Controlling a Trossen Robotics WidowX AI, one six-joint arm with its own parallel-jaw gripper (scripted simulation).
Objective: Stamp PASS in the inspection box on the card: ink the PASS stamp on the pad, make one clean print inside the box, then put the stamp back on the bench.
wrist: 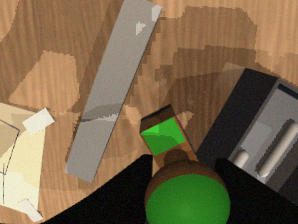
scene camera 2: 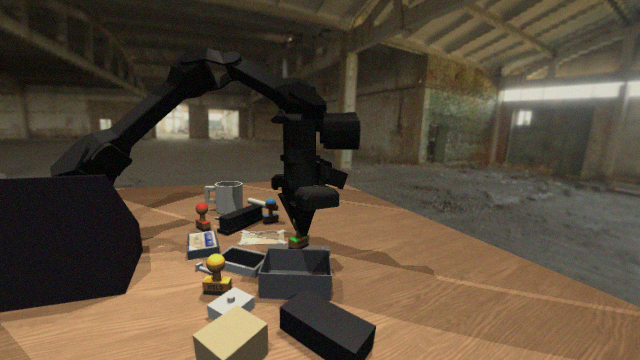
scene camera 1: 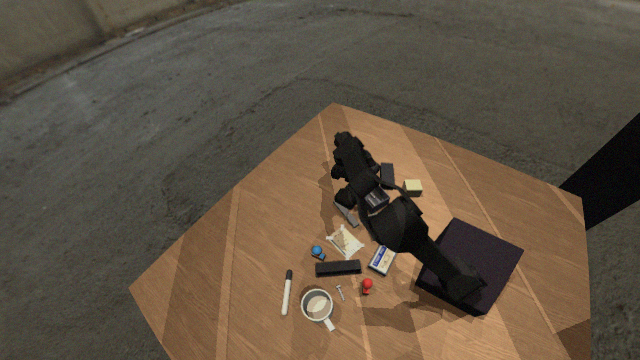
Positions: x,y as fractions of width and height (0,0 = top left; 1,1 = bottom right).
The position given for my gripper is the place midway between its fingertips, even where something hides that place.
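My gripper (scene camera 2: 0.47,0.65), also (wrist: 0.62,0.74). Mug (scene camera 2: 0.36,0.54), also (scene camera 1: 0.50,0.85); out of frame in the wrist view. Blue-and-white box (scene camera 2: 0.32,0.68); wrist view, out of frame. Grey box (scene camera 2: 0.44,0.76). Black bar (scene camera 2: 0.36,0.62), ink pad (scene camera 2: 0.37,0.72), yellow stamp (scene camera 2: 0.33,0.79).
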